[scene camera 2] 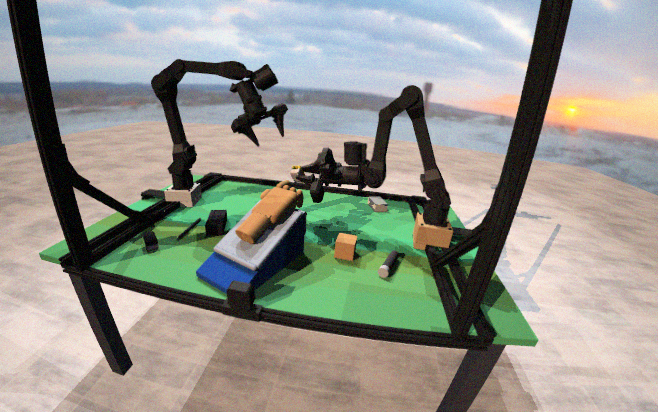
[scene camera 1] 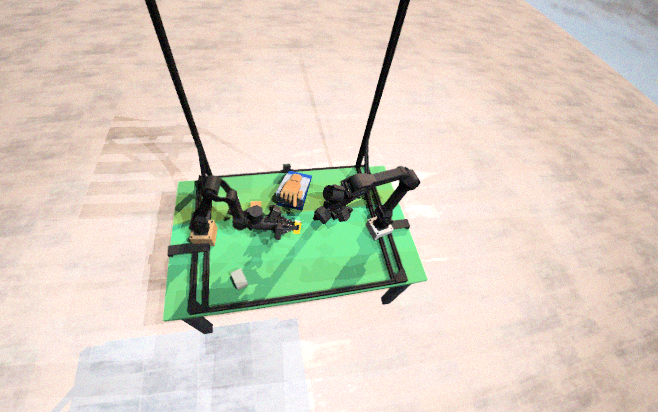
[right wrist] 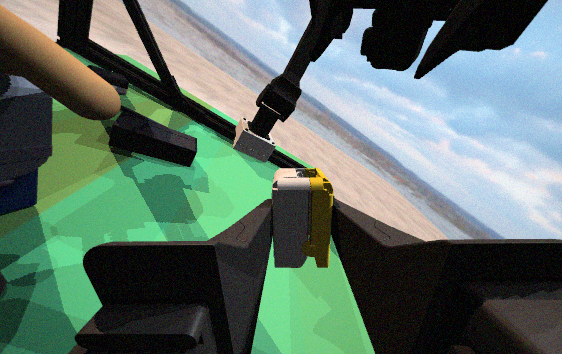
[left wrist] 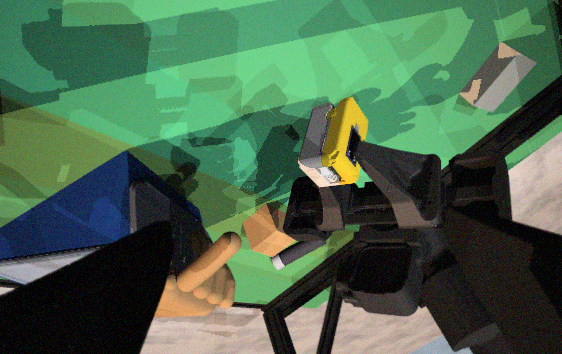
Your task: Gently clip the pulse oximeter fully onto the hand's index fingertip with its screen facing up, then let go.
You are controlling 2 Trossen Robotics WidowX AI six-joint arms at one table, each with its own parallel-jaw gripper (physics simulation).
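Places are measured from the left arm's base along level axes (x ahead, y left, z up), in centimetres.
Pixels of known places: left gripper, between the fingertips: [scene camera 2: 271,141] [right wrist: 357,64] [left wrist: 309,227]; right gripper, between the fingertips: [scene camera 2: 297,173] [scene camera 1: 297,225] [right wrist: 300,205] [left wrist: 332,151]; left arm's base, origin of its link: [scene camera 2: 182,186] [scene camera 1: 380,224] [right wrist: 258,131]; right arm's base, origin of its link: [scene camera 2: 434,221] [scene camera 1: 201,229].
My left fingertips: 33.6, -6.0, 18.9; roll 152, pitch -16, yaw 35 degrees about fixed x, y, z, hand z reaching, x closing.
For each thing: its top centre in the pictures, then the offset to it from my left fingertips, as dx, dy, dz.
- grey pulse oximeter, centre of its top: [right wrist: 337,175] [left wrist: 357,176] [scene camera 2: 298,164] [scene camera 1: 297,223] +9.1, -2.2, -6.7
- orange cube, centre of its top: [left wrist: 274,244] [scene camera 2: 346,238] +22.8, -26.4, -19.7
- dark cylinder with a white end, centre of its top: [left wrist: 301,257] [scene camera 2: 390,258] +33.5, -32.4, -22.0
- grey block, centre of its top: [left wrist: 504,84] [scene camera 2: 377,200] [scene camera 1: 239,277] +40.0, +7.6, -21.7
- black block, centre of its top: [right wrist: 161,132] [scene camera 2: 216,216] -15.3, -13.2, -21.2
- thin black rod, centre of its top: [scene camera 2: 188,227] -23.3, -15.9, -23.8
The yellow and grey pulse oximeter [scene camera 1: 298,226] [scene camera 2: 295,173] [left wrist: 342,145] [right wrist: 295,225] is held in the air, clear of the hand. My right gripper [right wrist: 300,205] is shut on it, one finger on the grey half and one on the yellow half. The dark screen is partly covered by a fingertip in the left wrist view. The hand [scene camera 1: 293,187] [scene camera 2: 272,207] [left wrist: 192,305] rests on a blue wedge [scene camera 2: 280,260] [left wrist: 100,195] with a grey top; its extended finger [left wrist: 212,261] [right wrist: 75,80] has a bare tip. My left gripper [scene camera 1: 332,216] [scene camera 2: 270,140] is open and empty, high above the table.
An orange cube [scene camera 2: 345,246] [left wrist: 267,232] and a dark cylinder with a white end [scene camera 2: 387,265] lie right of the wedge in scene camera 2. A grey block [scene camera 1: 239,278] [scene camera 2: 377,203] lies farther off. A black block [scene camera 2: 216,222] [right wrist: 152,142] and a thin black rod [scene camera 2: 189,229] lie left of the wedge.
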